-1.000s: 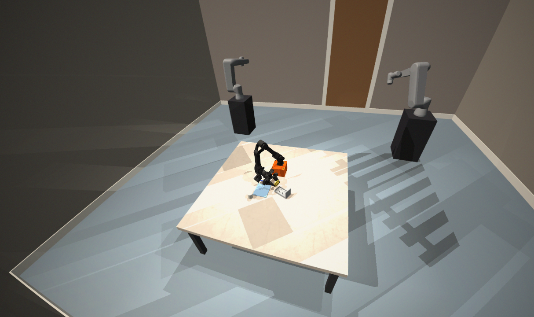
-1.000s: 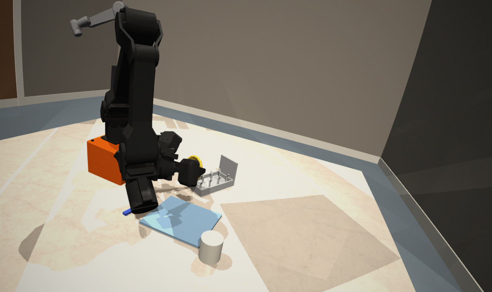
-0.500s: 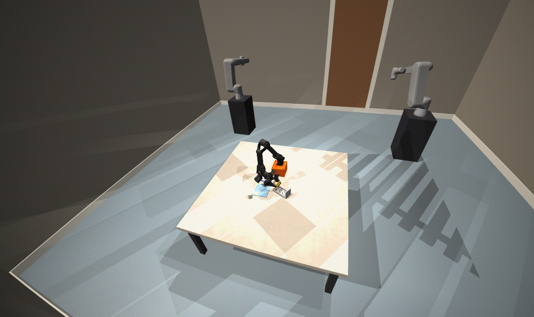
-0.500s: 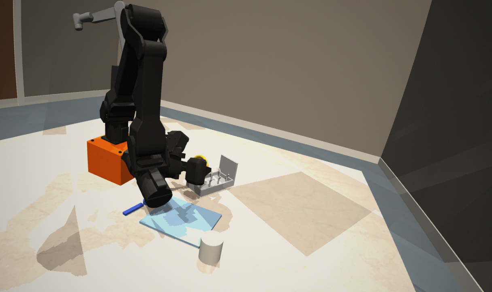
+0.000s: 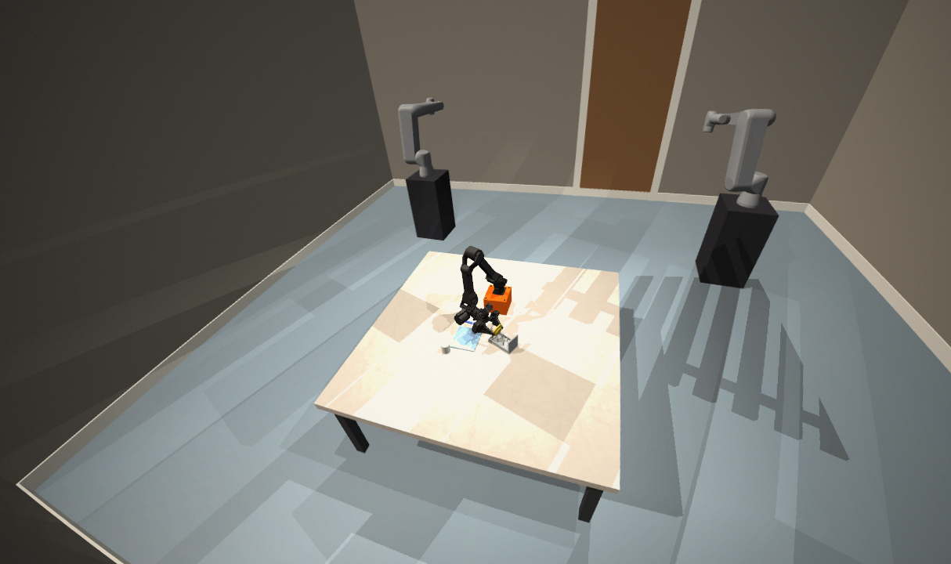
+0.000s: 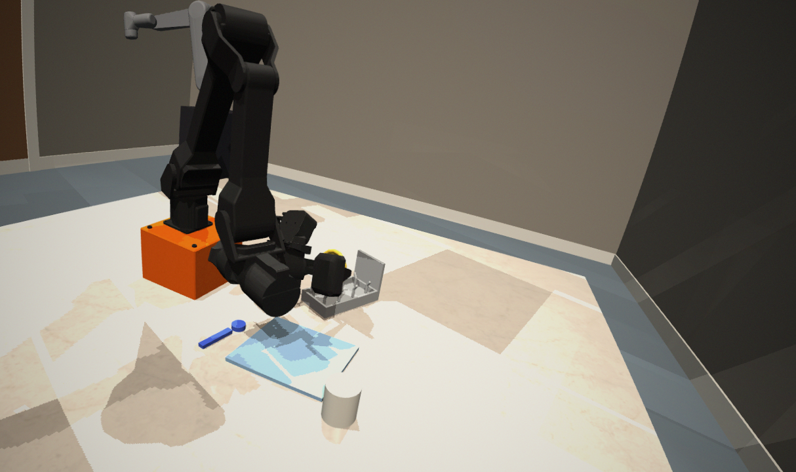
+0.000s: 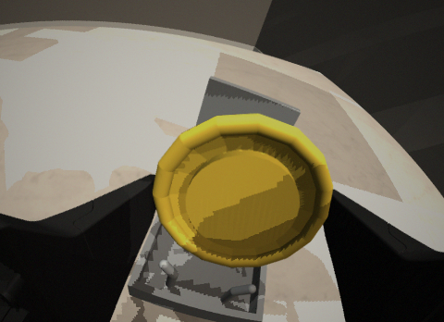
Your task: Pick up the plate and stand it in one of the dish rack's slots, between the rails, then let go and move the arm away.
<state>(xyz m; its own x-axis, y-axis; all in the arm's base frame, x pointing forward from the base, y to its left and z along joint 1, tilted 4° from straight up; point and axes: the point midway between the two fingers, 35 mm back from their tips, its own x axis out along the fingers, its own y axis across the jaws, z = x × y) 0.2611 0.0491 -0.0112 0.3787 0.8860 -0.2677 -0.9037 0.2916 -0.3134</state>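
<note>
My gripper tip is 50 mm above the grey dish rack, 20 mm to the right of it and 10 mm short of it. Also, from my gripper tip: light blue mat 170 mm to the right, 70 mm below, 30 mm ahead; blue spoon 180 mm to the right, 80 mm behind, 70 mm below; yellow plate 10 mm to the right.
</note>
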